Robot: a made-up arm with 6 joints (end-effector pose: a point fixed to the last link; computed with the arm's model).
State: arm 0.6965 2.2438 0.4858 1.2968 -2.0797 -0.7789
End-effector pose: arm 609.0 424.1 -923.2 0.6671 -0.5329 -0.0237 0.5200
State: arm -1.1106 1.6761 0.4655 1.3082 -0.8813 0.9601
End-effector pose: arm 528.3 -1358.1 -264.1 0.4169 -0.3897 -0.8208 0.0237
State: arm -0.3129 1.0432 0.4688 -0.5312 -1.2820 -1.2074
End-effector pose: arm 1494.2 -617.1 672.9 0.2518 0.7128 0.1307 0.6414
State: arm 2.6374 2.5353 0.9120 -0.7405 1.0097 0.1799
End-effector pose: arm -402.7 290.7 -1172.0 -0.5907 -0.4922 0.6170 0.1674
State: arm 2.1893 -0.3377 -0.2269 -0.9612 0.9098 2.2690
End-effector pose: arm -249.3 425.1 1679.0 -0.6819 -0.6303 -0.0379 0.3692
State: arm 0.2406 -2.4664 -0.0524 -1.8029 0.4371 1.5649
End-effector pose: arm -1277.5 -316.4 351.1 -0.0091 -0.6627 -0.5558 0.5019
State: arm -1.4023 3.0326 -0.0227 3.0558 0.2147 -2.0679
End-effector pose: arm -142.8 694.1 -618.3 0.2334 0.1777 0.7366 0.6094
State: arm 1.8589 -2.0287 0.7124 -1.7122 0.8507 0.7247
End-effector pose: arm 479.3 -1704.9 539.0 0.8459 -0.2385 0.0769 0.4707
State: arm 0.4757 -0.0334 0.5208 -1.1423 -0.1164 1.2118
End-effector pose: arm 651.3 275.7 2081.6 -0.6478 -0.3707 0.0091 0.6655
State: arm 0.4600 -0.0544 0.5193 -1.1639 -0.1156 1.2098
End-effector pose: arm 627.5 253.2 2095.7 -0.6394 -0.3723 0.0001 0.6727
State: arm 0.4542 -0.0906 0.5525 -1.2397 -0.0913 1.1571
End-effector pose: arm 565.5 226.6 2144.8 -0.5821 -0.3907 -0.0140 0.7129
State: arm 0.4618 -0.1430 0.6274 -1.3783 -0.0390 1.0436
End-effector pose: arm 452.7 190.9 2229.1 -0.4574 -0.4297 -0.0238 0.7782
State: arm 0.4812 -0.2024 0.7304 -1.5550 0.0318 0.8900
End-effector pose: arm 300.1 140.9 2323.5 -0.2783 -0.4784 -0.0115 0.8328
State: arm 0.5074 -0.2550 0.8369 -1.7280 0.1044 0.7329
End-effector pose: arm 142.5 80.3 2398.8 -0.0909 -0.5174 0.0269 0.8505
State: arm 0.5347 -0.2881 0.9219 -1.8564 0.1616 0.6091
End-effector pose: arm 25.2 27.4 2442.7 0.0528 -0.5359 0.0732 0.8395
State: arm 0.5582 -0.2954 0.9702 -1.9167 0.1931 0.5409
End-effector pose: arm -23.3 3.3 2461.6 0.1266 -0.5385 0.1042 0.8265
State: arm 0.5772 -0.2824 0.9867 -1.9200 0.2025 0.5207
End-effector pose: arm -14.3 9.7 2466.9 0.1438 -0.5345 0.1152 0.8248
